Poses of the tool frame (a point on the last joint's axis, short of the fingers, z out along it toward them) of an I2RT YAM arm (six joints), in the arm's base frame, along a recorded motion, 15 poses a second.
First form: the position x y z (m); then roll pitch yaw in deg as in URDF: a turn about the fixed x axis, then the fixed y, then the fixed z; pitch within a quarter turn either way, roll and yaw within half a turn.
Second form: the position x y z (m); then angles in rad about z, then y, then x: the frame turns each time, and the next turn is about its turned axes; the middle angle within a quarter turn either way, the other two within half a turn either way. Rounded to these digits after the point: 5 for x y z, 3 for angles.
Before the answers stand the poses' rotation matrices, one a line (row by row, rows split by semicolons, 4 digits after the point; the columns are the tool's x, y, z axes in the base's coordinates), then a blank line. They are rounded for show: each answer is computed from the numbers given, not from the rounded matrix.
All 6 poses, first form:
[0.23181, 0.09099, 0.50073, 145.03, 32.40, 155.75]
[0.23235, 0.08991, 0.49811, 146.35, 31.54, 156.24]
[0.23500, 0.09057, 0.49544, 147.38, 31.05, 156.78]
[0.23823, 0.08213, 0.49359, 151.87, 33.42, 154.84]
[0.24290, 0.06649, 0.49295, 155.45, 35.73, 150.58]
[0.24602, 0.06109, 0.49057, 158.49, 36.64, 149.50]
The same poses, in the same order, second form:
-0.7698 0.0566 0.6357; 0.3468 0.8733 0.3422; -0.5358 0.4839 -0.6919
-0.7800 0.0701 0.6218; 0.3434 0.8787 0.3317; -0.5231 0.4723 -0.7095
-0.7873 0.0766 0.6118; 0.3378 0.8837 0.3241; -0.5158 0.4618 -0.7216
-0.7555 0.1399 0.6401; 0.3549 0.9086 0.2202; -0.5508 0.3935 -0.7361
-0.7071 0.2355 0.6668; 0.3988 0.9115 0.1010; -0.5840 0.3373 -0.7384
-0.6914 0.2836 0.6645; 0.4072 0.9127 0.0341; -0.5968 0.2942 -0.7465

[0.23181, 0.09099, 0.50073, 2.718, 0.565, 2.531]
[0.23235, 0.08991, 0.49811, 2.727, 0.550, 2.554]
[0.23500, 0.09057, 0.49544, 2.736, 0.542, 2.572]
[0.23823, 0.08213, 0.49359, 2.702, 0.583, 2.651]
[0.24290, 0.06649, 0.49295, 2.628, 0.624, 2.713]
[0.24602, 0.06109, 0.49057, 2.609, 0.639, 2.766]

